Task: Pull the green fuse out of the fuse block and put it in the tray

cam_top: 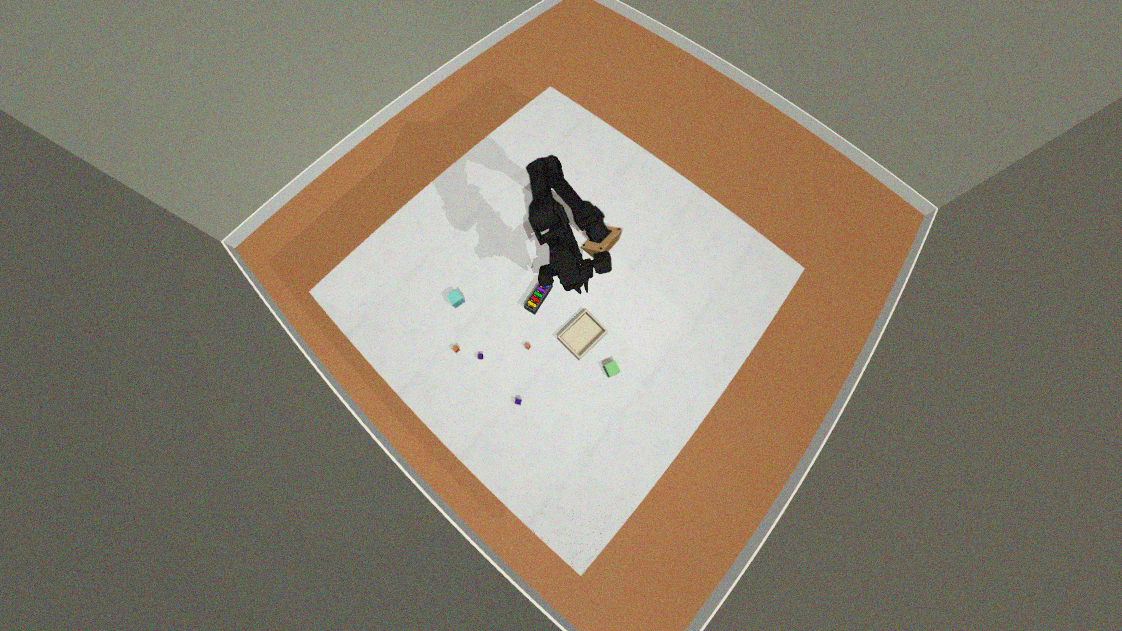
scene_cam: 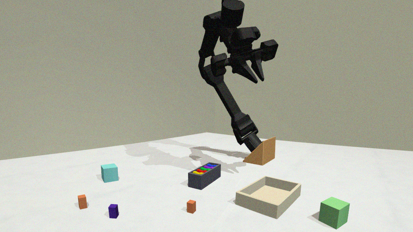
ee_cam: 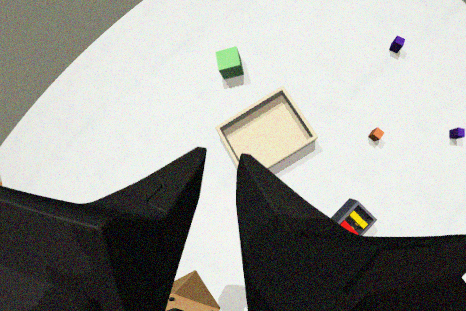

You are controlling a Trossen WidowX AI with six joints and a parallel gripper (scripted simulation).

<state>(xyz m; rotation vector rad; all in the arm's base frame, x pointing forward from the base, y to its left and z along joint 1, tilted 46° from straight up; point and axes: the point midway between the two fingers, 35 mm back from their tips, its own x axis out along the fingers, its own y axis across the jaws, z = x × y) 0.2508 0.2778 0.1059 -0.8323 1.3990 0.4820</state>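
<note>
The green fuse is 250 mm below my gripper tip, 140 mm to the right of it and 40 mm ahead of it. Also, from my gripper tip: beige tray (270 mm below, 50 mm to the left, 30 mm ahead); purple fuse (250 mm below, 150 mm to the right, 20 mm ahead); red fuse (250 mm below, 140 mm to the right, 60 mm ahead).
</note>
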